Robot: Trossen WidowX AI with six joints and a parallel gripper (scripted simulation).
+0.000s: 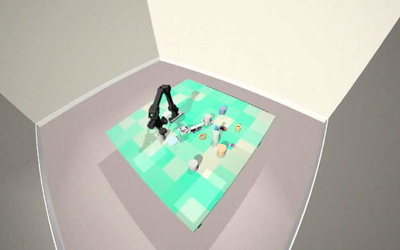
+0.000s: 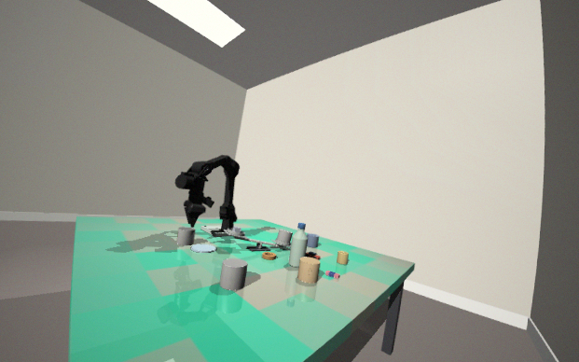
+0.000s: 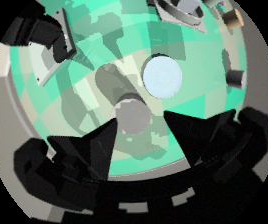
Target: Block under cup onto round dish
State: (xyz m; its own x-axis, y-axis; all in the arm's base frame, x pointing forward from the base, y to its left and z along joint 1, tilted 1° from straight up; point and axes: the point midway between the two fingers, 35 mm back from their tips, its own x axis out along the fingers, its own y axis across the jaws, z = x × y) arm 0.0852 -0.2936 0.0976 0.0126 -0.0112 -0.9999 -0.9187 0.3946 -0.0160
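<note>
Right now the grey block is 150 mm ahead of my gripper tip and 130 mm to the left of it. Also, from my gripper tip: blue cup: 320 mm ahead, 580 mm to the left, 50 mm below; bottle: 430 mm ahead, 210 mm to the left, 30 mm above; light blue round dish: 90 mm ahead, 20 mm to the left, 80 mm below.
</note>
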